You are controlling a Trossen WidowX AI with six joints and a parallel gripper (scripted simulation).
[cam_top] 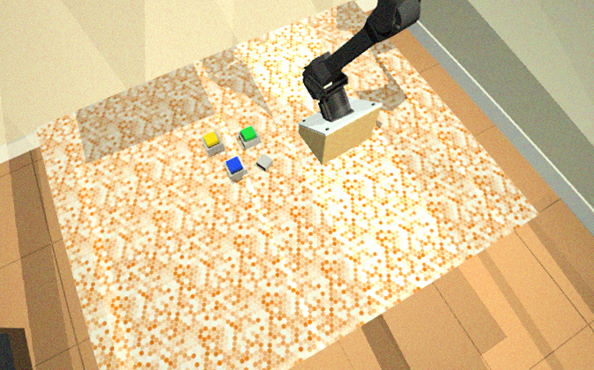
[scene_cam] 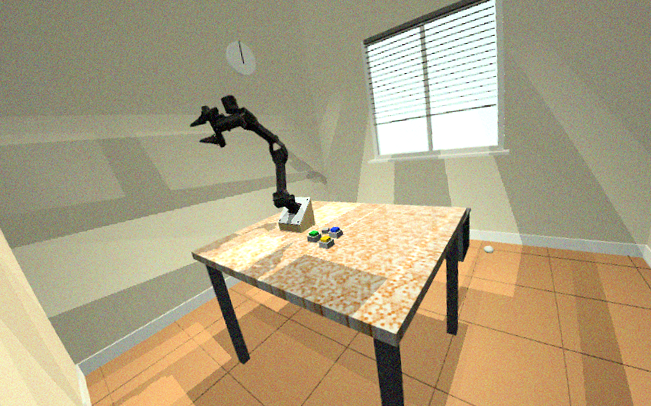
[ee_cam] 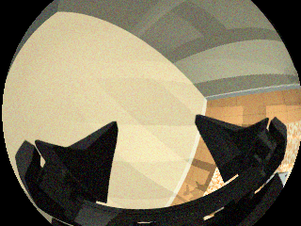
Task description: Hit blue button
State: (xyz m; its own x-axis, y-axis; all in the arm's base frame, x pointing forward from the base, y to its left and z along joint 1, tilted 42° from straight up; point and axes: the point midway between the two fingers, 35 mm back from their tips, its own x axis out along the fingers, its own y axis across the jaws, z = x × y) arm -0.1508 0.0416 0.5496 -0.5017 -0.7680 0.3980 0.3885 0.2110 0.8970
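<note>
My gripper tip is now 52 cm above the blue button, 40 cm short of it and 34 cm to the right of it. The rest, counted from my gripper tip: small grey block: 55 cm below, 36 cm to the left, 33 cm ahead; yellow button: 52 cm below, 43 cm ahead, 24 cm to the left; green button: 52 cm below, 34 cm ahead, 27 cm to the left.
</note>
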